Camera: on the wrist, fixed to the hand. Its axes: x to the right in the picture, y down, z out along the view.
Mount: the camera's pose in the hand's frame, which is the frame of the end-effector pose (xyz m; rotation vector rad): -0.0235 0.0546 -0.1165 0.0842 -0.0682 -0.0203
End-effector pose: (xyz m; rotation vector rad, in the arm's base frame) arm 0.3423 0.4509 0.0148 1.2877 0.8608 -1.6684
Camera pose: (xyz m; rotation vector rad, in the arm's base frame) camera 0.4409 0.5366 0.0086 1.2745 0.7727 -1.7707
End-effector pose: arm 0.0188 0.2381 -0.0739 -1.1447 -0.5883 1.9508
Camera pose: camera 0.1059 0.1874 -0.1573 -1.0200 -0.5462 1.9846
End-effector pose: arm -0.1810 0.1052 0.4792 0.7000 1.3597 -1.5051
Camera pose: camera -0.1433 0.2275 0.4523 0.6829 1.2617 -1.5958
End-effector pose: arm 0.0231 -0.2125 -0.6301 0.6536 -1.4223 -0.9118
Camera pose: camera 0.1475 -0.1803 -0.6057 0.7067 -1.5239 -0.9012
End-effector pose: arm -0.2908 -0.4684 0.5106 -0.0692 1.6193 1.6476
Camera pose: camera -0.3617 -0.5719 0.5475 0.0133 1.6289 1.5482
